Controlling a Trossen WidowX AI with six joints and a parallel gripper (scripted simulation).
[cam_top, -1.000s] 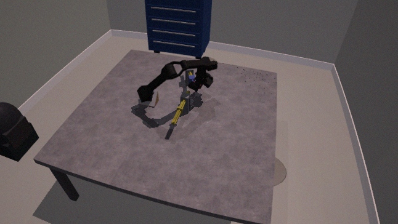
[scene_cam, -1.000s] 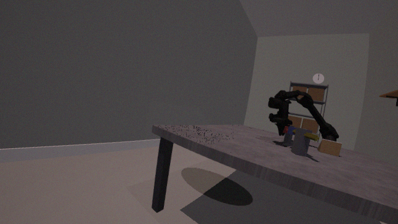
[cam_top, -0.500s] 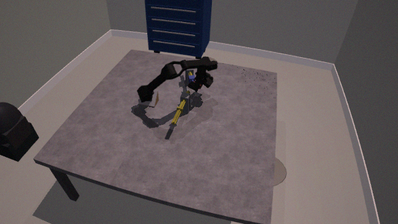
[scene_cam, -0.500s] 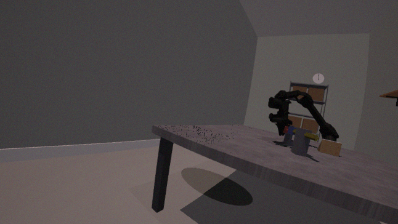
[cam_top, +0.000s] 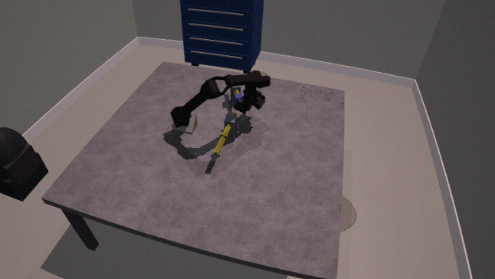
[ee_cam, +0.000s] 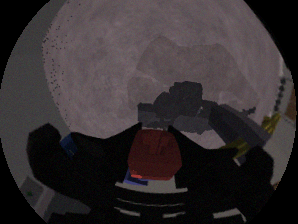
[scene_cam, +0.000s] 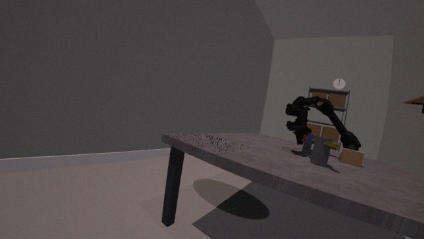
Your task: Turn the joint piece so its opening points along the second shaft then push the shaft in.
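The red joint piece lies 1 cm behind my gripper tip and 4 cm above it.
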